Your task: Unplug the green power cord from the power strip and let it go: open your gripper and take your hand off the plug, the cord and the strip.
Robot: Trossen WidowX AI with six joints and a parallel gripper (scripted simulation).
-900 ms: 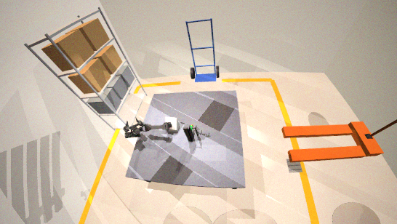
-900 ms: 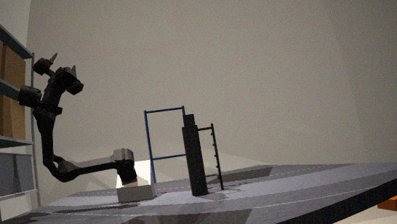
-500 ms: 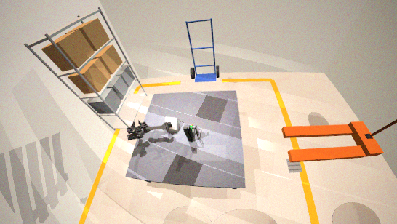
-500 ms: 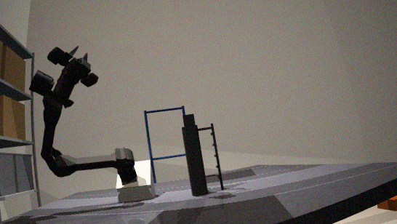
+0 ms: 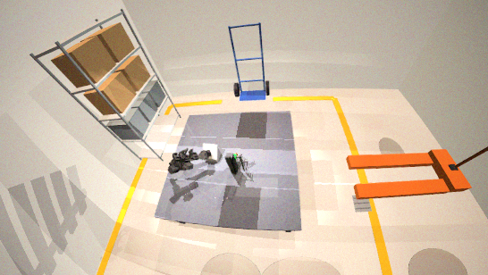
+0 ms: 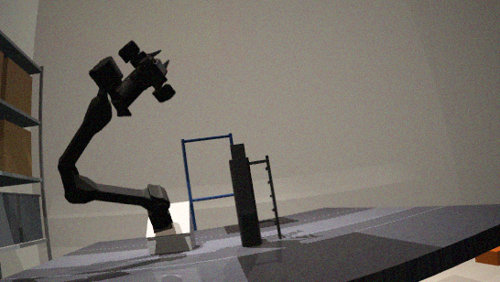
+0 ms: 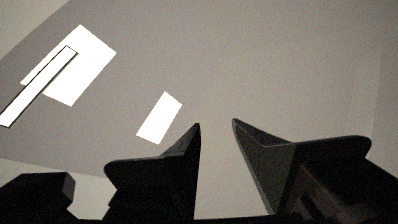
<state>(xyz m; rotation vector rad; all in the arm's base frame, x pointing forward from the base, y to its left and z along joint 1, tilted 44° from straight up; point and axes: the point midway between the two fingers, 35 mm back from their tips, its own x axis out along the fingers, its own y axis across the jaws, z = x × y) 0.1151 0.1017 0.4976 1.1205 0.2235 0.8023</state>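
The green plug is 200 mm ahead of my gripper tip, 180 mm to the left of it and 460 mm below it.
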